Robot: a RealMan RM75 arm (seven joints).
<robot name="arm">
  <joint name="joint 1" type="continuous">
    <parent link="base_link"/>
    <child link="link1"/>
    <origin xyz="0 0 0.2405" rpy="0 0 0"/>
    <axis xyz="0 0 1"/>
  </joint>
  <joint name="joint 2" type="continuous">
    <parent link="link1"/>
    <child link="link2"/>
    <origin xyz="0 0 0" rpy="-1.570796 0 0"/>
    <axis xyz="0 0 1"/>
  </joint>
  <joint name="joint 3" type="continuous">
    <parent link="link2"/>
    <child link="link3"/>
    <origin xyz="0 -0.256 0" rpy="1.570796 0 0"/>
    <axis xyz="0 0 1"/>
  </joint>
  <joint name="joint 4" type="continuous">
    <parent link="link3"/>
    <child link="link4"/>
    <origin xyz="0 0 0" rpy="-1.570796 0 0"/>
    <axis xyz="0 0 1"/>
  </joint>
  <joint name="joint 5" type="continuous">
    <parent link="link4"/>
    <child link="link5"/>
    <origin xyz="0 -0.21 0" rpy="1.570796 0 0"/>
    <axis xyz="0 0 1"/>
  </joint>
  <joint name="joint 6" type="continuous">
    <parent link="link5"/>
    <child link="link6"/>
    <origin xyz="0 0 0" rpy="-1.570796 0 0"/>
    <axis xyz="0 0 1"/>
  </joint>
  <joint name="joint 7" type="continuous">
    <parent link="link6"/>
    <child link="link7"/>
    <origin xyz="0 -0.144 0" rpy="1.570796 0 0"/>
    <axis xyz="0 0 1"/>
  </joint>
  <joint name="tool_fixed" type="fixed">
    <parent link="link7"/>
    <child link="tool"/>
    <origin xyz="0 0 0" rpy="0 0 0"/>
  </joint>
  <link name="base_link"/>
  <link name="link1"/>
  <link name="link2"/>
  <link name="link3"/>
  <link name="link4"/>
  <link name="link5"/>
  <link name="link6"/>
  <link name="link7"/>
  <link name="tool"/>
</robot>
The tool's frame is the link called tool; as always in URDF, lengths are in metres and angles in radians. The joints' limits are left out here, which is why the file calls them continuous.
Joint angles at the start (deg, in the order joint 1, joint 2, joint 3, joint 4, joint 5, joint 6, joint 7):
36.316 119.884 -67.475 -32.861 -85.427 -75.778 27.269
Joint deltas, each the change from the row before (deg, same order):
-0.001 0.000 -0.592 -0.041 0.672 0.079 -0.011
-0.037 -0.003 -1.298 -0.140 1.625 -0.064 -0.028
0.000 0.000 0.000 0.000 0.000 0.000 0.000
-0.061 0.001 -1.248 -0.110 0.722 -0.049 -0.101
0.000 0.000 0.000 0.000 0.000 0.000 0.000
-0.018 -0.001 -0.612 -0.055 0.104 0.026 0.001
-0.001 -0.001 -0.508 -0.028 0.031 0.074 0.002
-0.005 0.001 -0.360 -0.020 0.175 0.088 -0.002
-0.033 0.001 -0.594 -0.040 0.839 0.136 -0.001
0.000 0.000 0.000 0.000 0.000 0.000 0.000
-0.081 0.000 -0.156 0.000 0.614 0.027 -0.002
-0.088 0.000 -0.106 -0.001 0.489 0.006 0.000
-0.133 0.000 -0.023 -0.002 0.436 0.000 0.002
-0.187 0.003 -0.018 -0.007 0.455 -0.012 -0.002
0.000 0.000 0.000 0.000 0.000 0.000 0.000
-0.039 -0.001 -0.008 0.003 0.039 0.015 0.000
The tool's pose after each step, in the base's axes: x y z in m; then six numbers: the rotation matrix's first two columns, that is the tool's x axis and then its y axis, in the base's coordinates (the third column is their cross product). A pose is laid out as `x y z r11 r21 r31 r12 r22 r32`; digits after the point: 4 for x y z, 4 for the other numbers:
0.1780 0.3611 -0.0514 0.7637 0.5578 -0.3250 0.3462 -0.7788 -0.5231
0.1745 0.3602 -0.0523 0.7553 0.5614 -0.3382 0.3441 -0.7788 -0.5245
0.1745 0.3602 -0.0523 0.7553 0.5614 -0.3382 0.3441 -0.7788 -0.5245
0.1727 0.3583 -0.0545 0.7496 0.5658 -0.3434 0.3519 -0.7801 -0.5173
0.1727 0.3583 -0.0545 0.7496 0.5658 -0.3434 0.3519 -0.7801 -0.5173
0.1722 0.3572 -0.0559 0.7482 0.5675 -0.3438 0.3579 -0.7814 -0.5112
0.1719 0.3563 -0.0572 0.7476 0.5687 -0.3431 0.3632 -0.7825 -0.5057
0.1715 0.3560 -0.0580 0.7470 0.5692 -0.3434 0.3651 -0.7830 -0.5037
0.1702 0.3558 -0.0584 0.7448 0.5689 -0.3487 0.3614 -0.7832 -0.5059
0.1702 0.3558 -0.0584 0.7448 0.5689 -0.3487 0.3614 -0.7832 -0.5059
0.1697 0.3560 -0.0579 0.7438 0.5672 -0.3535 0.3548 -0.7833 -0.5104
0.1694 0.3560 -0.0575 0.7432 0.5656 -0.3575 0.3490 -0.7835 -0.5141
0.1695 0.3560 -0.0569 0.7432 0.5633 -0.3611 0.3422 -0.7838 -0.5182
0.1699 0.3559 -0.0562 0.7434 0.5604 -0.3650 0.3346 -0.7842 -0.5226
0.1699 0.3559 -0.0562 0.7434 0.5604 -0.3650 0.3346 -0.7842 -0.5226
0.1701 0.3558 -0.0562 0.7439 0.5598 -0.3651 0.3336 -0.7844 -0.5229

